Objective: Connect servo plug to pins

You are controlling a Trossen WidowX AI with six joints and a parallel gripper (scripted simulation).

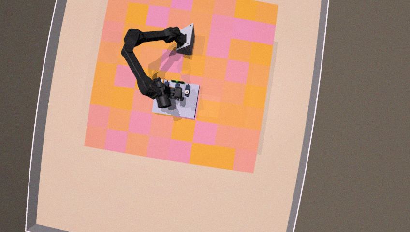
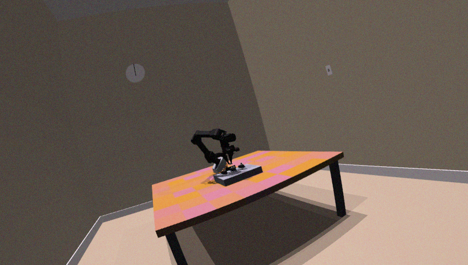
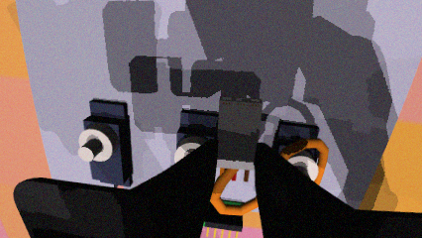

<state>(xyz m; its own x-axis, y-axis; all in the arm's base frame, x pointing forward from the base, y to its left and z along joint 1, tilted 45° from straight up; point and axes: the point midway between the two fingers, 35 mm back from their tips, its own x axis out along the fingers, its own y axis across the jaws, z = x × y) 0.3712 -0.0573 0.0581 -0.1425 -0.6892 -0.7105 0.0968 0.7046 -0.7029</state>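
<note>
Now: gripper tip 10 cm past the green band, 4 cm to the right of it and 4 cm above it. From my gripper tip the other things lie so: grey printed holder (6 cm ahead, 2 cm to the left, 9 cm below); then black header strip (9 cm behind, 4 cm to the left, 5 cm below); then dot (9 cm behind, 4 cm to the left, 4 cm below).
</note>
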